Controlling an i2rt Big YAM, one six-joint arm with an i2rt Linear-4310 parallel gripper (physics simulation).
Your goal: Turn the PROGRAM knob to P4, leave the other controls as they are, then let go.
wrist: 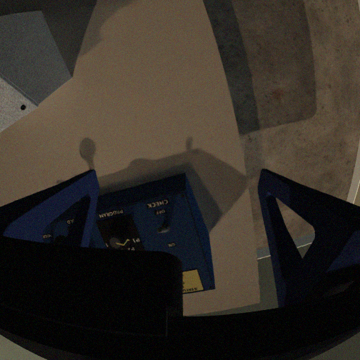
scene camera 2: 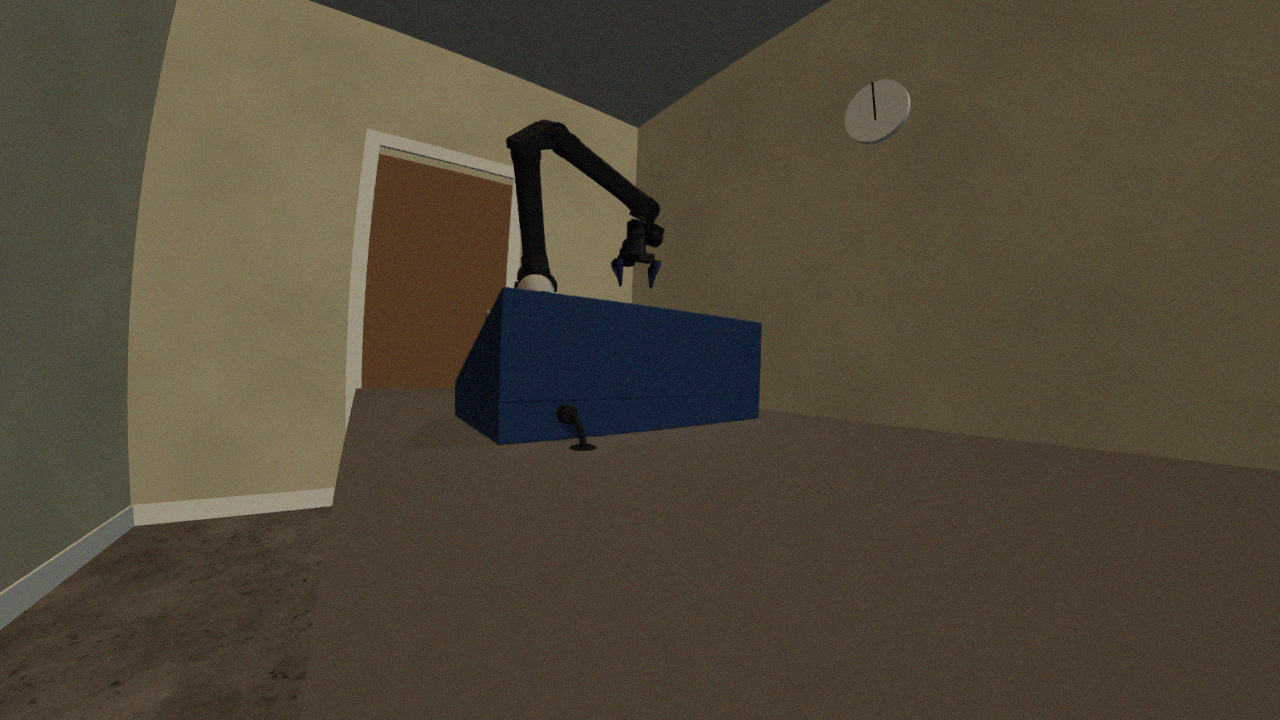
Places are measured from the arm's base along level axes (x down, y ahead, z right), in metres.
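Where they show: gripper, fingertip midpoint: (scene camera 2: 635, 287).
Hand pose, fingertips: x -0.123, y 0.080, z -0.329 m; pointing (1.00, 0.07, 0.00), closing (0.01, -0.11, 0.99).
Observation:
After its pixels a point has its place.
The blue control box (scene camera 2: 626, 362) @(x 0.101, y 0.643, z -0.062 m) (wrist: 202, 245) stands on the table. In the wrist view its sloped face appears upside down, partly behind the left finger and the dark gripper body. The PROGRAM knob (wrist: 118, 242) sits on a dark plate, with P1 and P2 legible beside it; its lower part is hidden and its setting cannot be read. The CHECK switch (wrist: 164, 227) is beside it, between OFF and ON. A yellow STATUS label (wrist: 192, 281) shows near the box edge. My gripper (scene camera 2: 635, 284) @(x -0.124, y 0.080, z -0.329 m) (wrist: 178, 178) is open and empty, pointing down above the box, apart from it.
A small dark stalked object (scene camera 2: 580, 428) @(x 0.180, y 0.710, z 0.024 m) stands on the table (scene camera 2: 716, 555) @(x 0.203, y 0.989, z 0.032 m) close to the box's back. A grey flat-sided object (wrist: 32, 55) is at the wrist view's upper left. The table edge and floor (wrist: 280, 75) are at its right.

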